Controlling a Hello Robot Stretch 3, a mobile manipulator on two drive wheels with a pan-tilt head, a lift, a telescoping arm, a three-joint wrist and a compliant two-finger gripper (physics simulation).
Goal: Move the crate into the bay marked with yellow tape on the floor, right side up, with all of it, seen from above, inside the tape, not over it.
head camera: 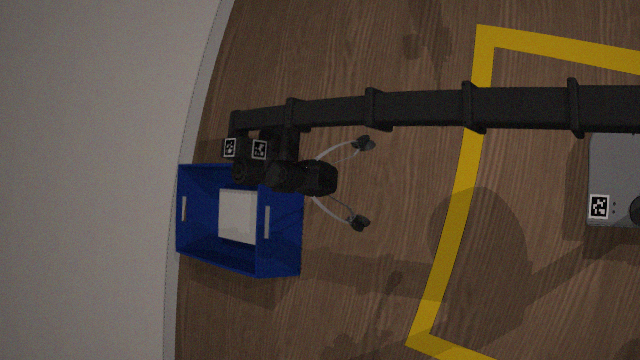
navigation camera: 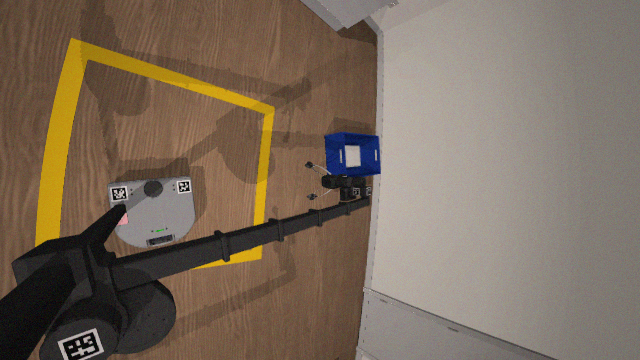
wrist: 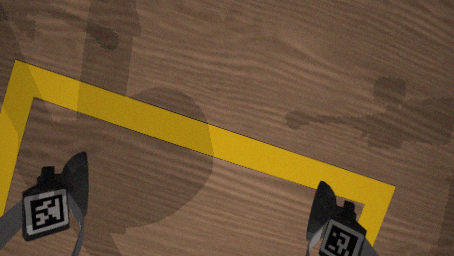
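Note:
A blue crate [head camera: 279,256] is visible, and the navigation camera shows the crate [navigation camera: 335,142] as well; in the wrist view the crate is out of frame. My gripper [head camera: 368,183] appears in the wrist view too, with the gripper [wrist: 203,188] there. A yellow tape bay [navigation camera: 57,144] is also visible, and the wrist view includes the bay [wrist: 30,81].

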